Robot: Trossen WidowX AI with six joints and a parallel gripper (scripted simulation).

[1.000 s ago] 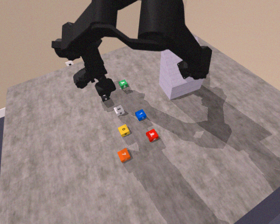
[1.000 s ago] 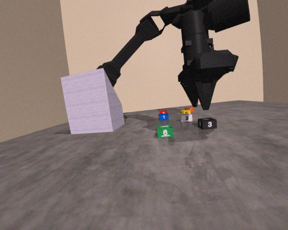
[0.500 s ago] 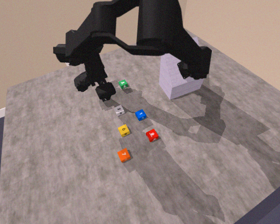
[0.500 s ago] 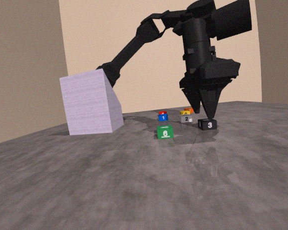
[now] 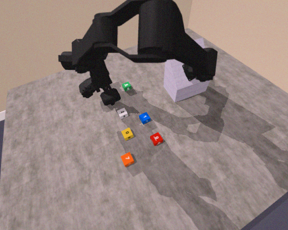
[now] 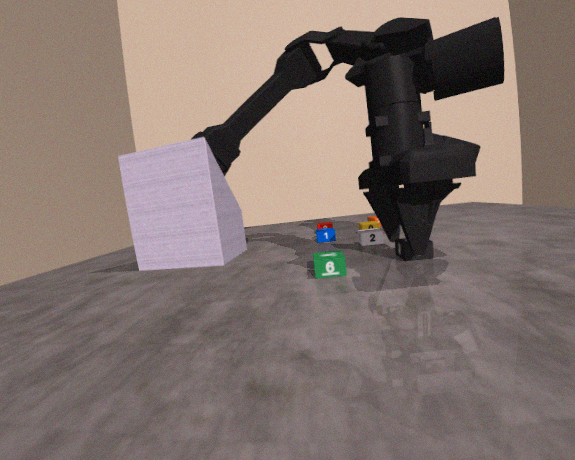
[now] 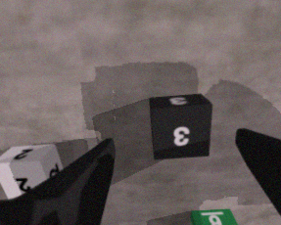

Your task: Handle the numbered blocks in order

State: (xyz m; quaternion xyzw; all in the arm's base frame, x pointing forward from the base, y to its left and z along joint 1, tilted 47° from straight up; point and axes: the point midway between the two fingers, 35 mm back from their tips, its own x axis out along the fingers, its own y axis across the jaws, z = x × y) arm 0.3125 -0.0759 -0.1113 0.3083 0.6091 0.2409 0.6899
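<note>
My gripper tip is 1 cm short of the black 3 block. Also, from my gripper tip: green 6 block: 9 cm behind, 3 cm to the right; then white 2 block: 1 cm behind, 10 cm to the left; then blue 1 block: 8 cm behind, 16 cm to the left.
</note>
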